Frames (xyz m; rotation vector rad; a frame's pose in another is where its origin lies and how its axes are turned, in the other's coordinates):
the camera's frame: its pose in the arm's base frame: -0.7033 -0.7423 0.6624 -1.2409 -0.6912 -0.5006
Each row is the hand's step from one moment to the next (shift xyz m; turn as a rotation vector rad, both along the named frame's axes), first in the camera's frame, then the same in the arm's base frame.
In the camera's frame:
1: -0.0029 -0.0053 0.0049 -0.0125 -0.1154 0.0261
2: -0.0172 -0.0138 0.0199 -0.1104 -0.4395 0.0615
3: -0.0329 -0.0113 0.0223 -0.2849 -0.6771 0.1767
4: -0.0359 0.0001 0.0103 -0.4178 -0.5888 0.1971
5: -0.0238 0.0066 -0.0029 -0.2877 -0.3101 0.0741
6: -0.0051 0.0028 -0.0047 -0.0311 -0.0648 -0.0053
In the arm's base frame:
1: -0.0067 0.0033 0.0024 -0.0931 -0.0053 0.0739
2: -0.0255 0.0152 0.0004 -0.3909 -0.0581 0.2301
3: -0.0353 0.0178 -0.0121 -0.6991 -0.0130 0.2863
4: -0.0271 0.0092 -0.0240 -0.7356 0.0269 0.1349
5: -0.0115 -0.0016 -0.0220 -0.4288 -0.0160 0.0177
6: -0.0007 -0.0039 -0.0063 -0.0651 -0.0228 0.0209

